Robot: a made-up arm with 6 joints. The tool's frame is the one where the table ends. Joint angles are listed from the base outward.
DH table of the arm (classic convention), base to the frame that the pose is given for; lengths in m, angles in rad. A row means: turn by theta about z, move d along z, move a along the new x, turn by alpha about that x. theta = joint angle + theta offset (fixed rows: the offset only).
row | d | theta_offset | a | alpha
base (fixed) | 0 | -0.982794 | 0.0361 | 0
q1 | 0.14 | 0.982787 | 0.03 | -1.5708
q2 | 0 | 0.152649 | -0.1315 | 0
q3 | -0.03 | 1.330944 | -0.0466 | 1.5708
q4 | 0.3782 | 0 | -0.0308 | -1.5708
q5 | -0.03 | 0 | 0.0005 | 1.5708
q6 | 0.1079 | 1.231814 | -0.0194 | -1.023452
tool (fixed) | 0.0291 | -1.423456 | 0 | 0
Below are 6 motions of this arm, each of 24 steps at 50 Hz.
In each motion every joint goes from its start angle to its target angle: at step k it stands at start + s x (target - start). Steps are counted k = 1, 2, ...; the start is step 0. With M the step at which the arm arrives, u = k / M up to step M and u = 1 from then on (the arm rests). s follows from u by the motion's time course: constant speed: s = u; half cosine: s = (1 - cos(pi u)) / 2; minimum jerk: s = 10 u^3 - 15 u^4 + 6 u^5.
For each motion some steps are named. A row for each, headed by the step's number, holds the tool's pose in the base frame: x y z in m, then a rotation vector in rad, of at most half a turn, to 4 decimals.
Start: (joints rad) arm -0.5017 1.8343 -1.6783 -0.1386 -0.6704 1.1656
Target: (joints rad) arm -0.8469 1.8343 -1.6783 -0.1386 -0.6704 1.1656
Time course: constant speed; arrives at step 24
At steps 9, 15, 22, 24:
9: 0.4327 -0.4255 0.3903 0.5059 -0.2252 -0.0138
15: 0.3971 -0.4596 0.3903 0.4959 -0.2470 -0.0979
22: 0.3520 -0.4954 0.3903 0.4834 -0.2719 -0.1960
24: 0.3385 -0.5047 0.3903 0.4797 -0.2790 -0.2240

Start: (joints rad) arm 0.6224 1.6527 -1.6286 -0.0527 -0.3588 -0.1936
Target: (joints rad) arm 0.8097 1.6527 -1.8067 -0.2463 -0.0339 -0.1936
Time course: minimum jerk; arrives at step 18
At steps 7, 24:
7: 0.4663 0.2606 0.4658 -0.6114 -0.0032 0.5397
24: 0.4113 0.3125 0.5026 -0.7727 0.0084 0.6054

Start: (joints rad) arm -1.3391 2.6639 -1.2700 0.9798 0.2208 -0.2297
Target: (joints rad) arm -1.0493 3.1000 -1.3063 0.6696 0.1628 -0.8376
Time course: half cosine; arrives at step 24
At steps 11, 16, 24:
11: 0.0412 -0.2978 -0.3403 1.4491 1.6408 -0.4614
16: 0.0464 -0.2447 -0.3666 1.1549 1.9234 -0.2048
24: 0.0431 -0.2000 -0.3830 0.9018 2.0969 0.0270

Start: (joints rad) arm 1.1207 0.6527 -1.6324 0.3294 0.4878 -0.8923
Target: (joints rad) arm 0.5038 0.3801 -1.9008 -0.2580 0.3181 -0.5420
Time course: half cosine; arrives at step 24
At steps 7, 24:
7: 0.1047 0.0189 0.7086 -0.6719 -0.5374 0.5689
24: -0.1104 -0.1556 0.7083 -0.4948 -0.7012 -0.3498

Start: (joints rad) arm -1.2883 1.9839 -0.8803 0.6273 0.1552 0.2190
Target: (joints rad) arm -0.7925 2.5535 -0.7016 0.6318 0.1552 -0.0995
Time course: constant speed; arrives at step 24
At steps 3, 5, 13, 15, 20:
3: 0.0638 -0.4162 -0.1829 1.6019 1.0744 -0.8231
5: 0.0719 -0.3939 -0.2025 1.5943 1.1723 -0.7812
13: 0.0818 -0.2972 -0.2661 1.5287 1.5607 -0.6035
15: 0.0785 -0.2724 -0.2781 1.5040 1.6565 -0.5569
20: 0.0605 -0.2119 -0.3006 1.4284 1.8922 -0.4375

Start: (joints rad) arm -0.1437 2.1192 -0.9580 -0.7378 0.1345 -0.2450
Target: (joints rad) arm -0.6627 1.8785 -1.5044 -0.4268 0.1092 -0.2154
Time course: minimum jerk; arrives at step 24
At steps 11, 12, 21, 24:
11: 0.5193 -0.2524 -0.0158 -0.9070 1.5345 -0.0343
12: 0.5218 -0.2788 0.0133 -0.8575 1.4990 -0.1077
21: 0.4724 -0.4278 0.2084 -0.5964 1.2323 -0.5456
24: 0.4690 -0.4319 0.2151 -0.5893 1.2222 -0.5595

